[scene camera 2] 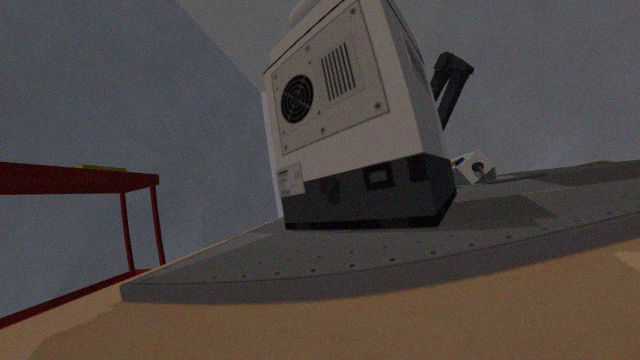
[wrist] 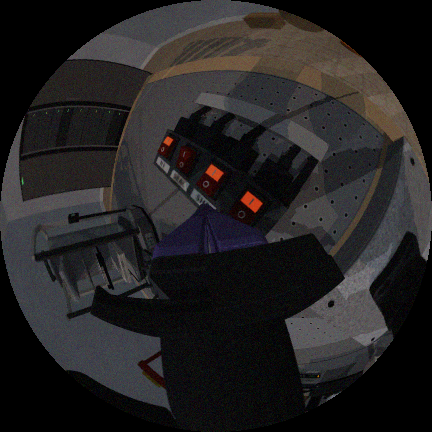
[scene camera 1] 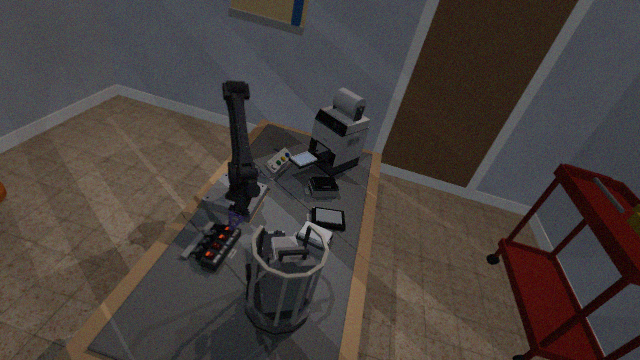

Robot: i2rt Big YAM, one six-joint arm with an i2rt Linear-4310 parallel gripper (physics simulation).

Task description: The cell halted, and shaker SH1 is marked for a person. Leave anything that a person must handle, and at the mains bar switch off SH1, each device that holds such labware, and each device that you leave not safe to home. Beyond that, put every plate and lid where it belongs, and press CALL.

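Pixels of known places: gripper, between the fingertips: (wrist: 204, 209) (scene camera 1: 230, 230); arm's base, origin of its link: (scene camera 1: 238, 193).
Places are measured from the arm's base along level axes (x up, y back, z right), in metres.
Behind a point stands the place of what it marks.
The mains bar (scene camera 1: 214, 255) @(z 0.383, x 0.012, y -0.074 m) (wrist: 191, 184) @(z 0.311, x 0.003, y -0.086 m) has four rocker switches. In the wrist view the SEAL switch (wrist: 186, 158) @(z 0.326, x 0.014, y -0.058 m) is dark; the SH1 switch (wrist: 211, 180) @(z 0.280, x 0.013, y -0.064 m), the far-left switch (wrist: 167, 145) @(z 0.377, x 0.012, y -0.057 m) and the right-hand switch (wrist: 247, 206) @(z 0.233, x 0.012, y -0.064 m) glow orange. My gripper (scene camera 1: 236, 220) @(z 0.259, x 0.035, y -0.083 m) (wrist: 204, 209) @(z 0.259, x 0.035, y -0.083 m) is shut and empty, its purple tips at the bar's label edge near SH1; contact cannot be told. A white plate or lid (scene camera 1: 316, 235) lies by a black-rimmed plate holder (scene camera 1: 329, 218) @(z -0.041, x -0.008, y -0.456 m). A pale plate (scene camera 1: 304, 159) @(z -0.340, x 0.076, y -0.227 m) sits before the tall white device (scene camera 1: 340, 137) @(z -0.423, x 0.226, y -0.381 m) (scene camera 2: 345, 115) @(z -0.700, x 0.094, y -0.398 m). The button panel (scene camera 1: 278, 161) @(z -0.307, x 0.035, y -0.093 m) (scene camera 2: 474, 167) @(z -0.457, x 0.006, y -0.111 m) stands beside it.
A tall round cage (scene camera 1: 287, 274) @(z 0.556, x 0.287, y -0.393 m) (wrist: 90, 243) @(z 0.407, x 0.124, y -0.256 m) with a white object (scene camera 1: 286, 246) @(z 0.406, x 0.224, y -0.349 m) inside stands near the bar. A low black-topped device (scene camera 1: 324, 185) @(z -0.232, x 0.029, y -0.378 m) sits mid-table. A grey box (scene camera 1: 216, 196) @(z 0.064, x 0.001, y 0.080 m) is by the arm. A red cart (scene camera 1: 542, 285) (scene camera 2: 75, 181) stands beyond the table.
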